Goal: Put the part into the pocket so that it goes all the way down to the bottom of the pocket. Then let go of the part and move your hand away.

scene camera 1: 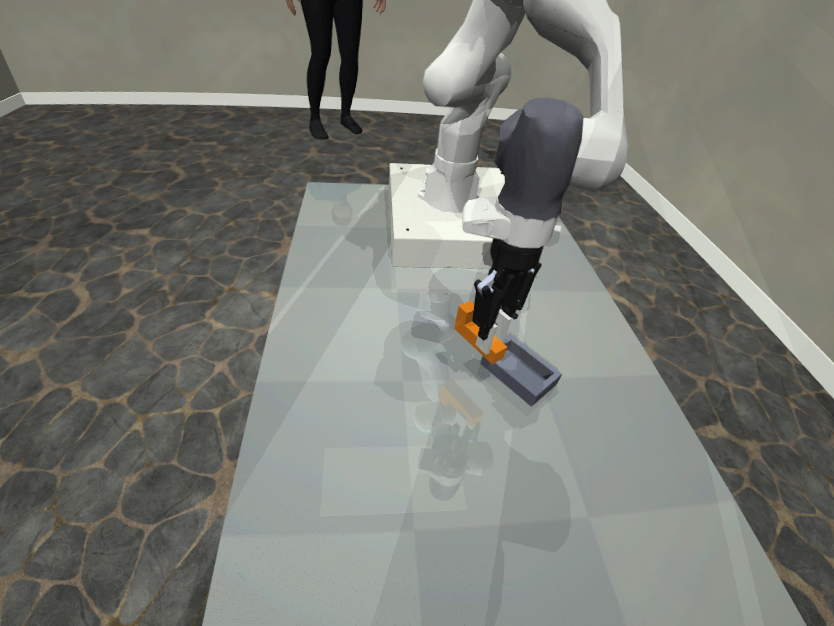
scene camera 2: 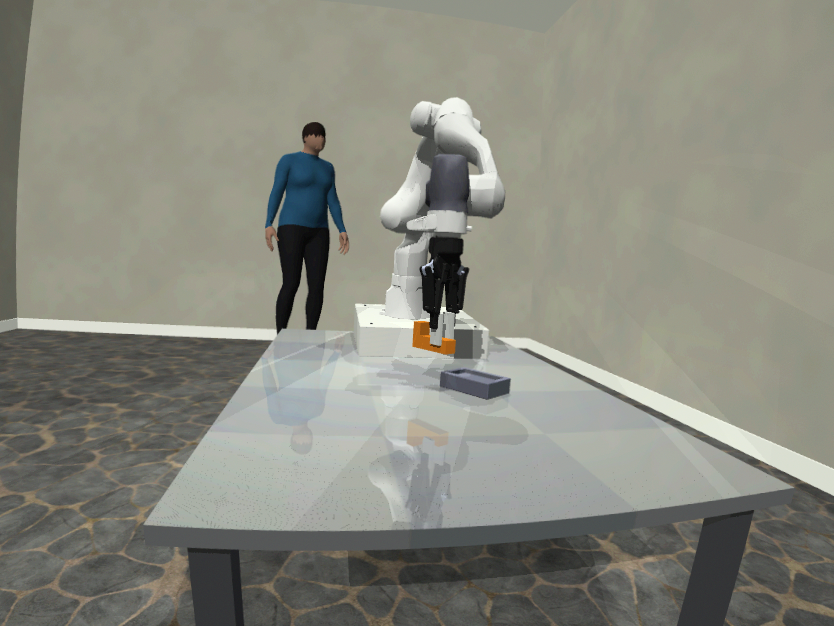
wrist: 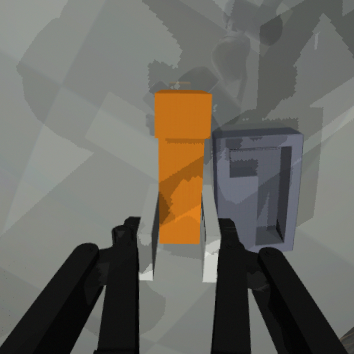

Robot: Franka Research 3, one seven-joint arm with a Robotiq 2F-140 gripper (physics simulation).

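Observation:
The orange part (scene camera 1: pixel 497 351) (scene camera 2: pixel 423 339) (wrist: pixel 181 165) is a bar with a raised block at one end, the far end in the wrist view. My gripper (scene camera 1: pixel 493 334) (scene camera 2: pixel 442 333) (wrist: pixel 179 202) is shut on its lower bar, with one pale pad on each side. It holds the part above the table; the part's reflection shows well below it in scene camera 2. The grey-blue pocket block (scene camera 1: pixel 532 389) (scene camera 2: pixel 476 386) (wrist: pixel 296 195) lies on the table, right of the part in the wrist view. Its cavity faces up, with a raised step inside at the left. The left finger partly hides the part in scene camera 1.
The glossy table (scene camera 1: pixel 336 572) (scene camera 2: pixel 282 485) shows reflections and shadows. The white robot base (scene camera 1: pixel 437 252) (scene camera 2: pixel 383 342) stands at its far end. A person (scene camera 1: pixel 331 60) (scene camera 2: pixel 306 202) stands behind the table, on the left.

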